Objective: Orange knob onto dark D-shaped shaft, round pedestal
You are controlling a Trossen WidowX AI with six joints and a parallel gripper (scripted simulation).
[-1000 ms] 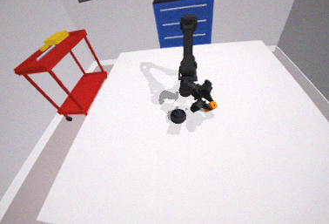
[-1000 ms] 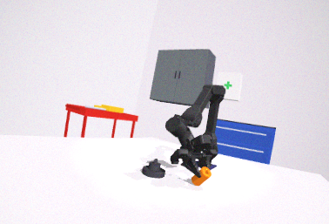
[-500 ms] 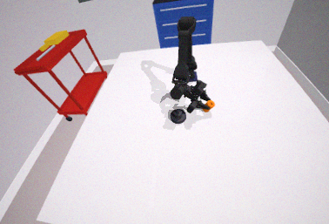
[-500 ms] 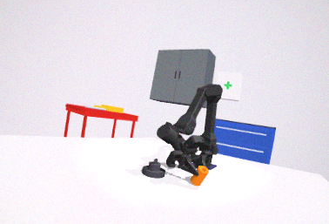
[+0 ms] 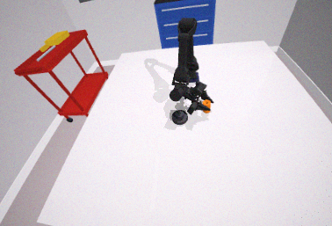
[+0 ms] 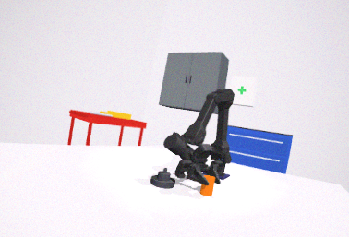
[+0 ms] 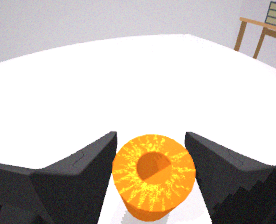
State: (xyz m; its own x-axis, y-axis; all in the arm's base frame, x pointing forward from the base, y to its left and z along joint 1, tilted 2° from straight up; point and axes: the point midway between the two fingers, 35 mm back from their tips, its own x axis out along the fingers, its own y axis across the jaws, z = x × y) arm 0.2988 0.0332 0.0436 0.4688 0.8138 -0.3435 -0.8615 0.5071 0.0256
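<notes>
The orange knob lies 20 mm to the right of my gripper tip, 10 mm below it and 10 mm behind it. From my gripper tip the other things lie so: round dark pedestal (170 mm to the right, 20 mm ahead, 10 mm below).
</notes>
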